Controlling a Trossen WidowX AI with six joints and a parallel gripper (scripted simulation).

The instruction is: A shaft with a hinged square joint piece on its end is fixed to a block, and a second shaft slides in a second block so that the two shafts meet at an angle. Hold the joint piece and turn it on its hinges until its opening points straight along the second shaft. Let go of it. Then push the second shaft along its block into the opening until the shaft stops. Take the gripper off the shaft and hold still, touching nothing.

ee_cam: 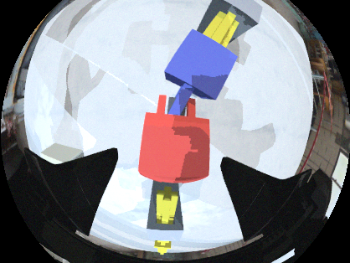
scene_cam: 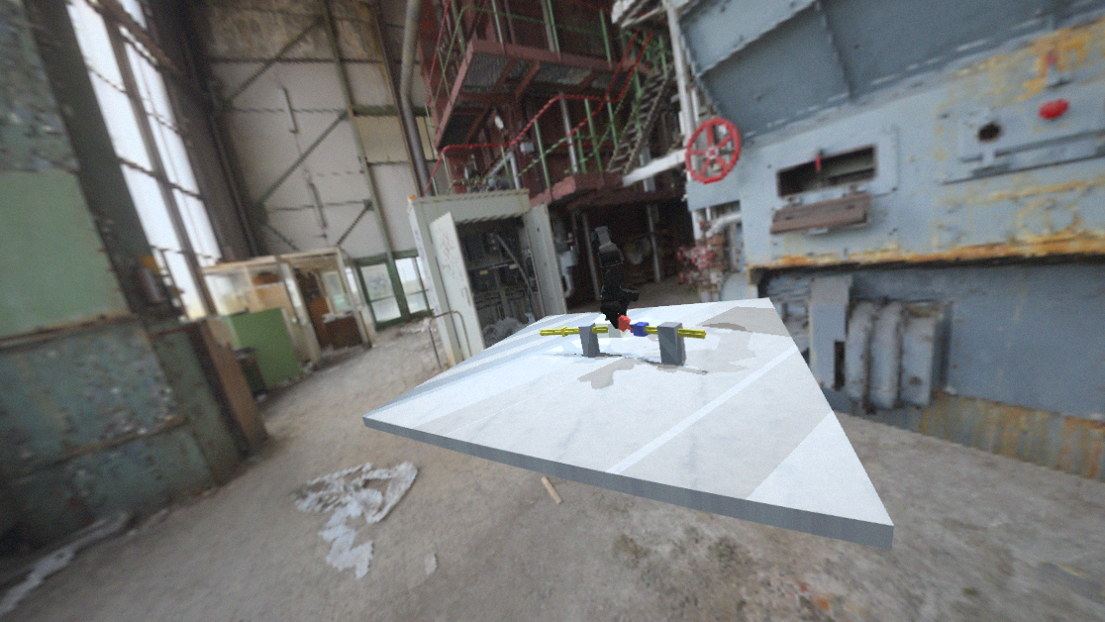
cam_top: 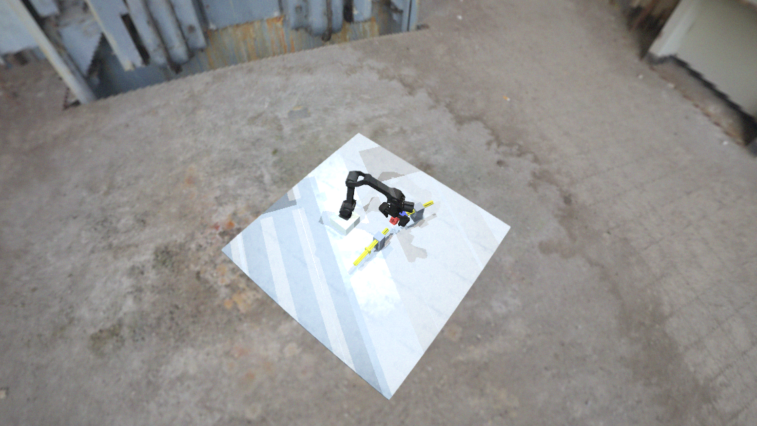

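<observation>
Right now my gripper tip is 10 mm to the right of the red joint piece.
</observation>
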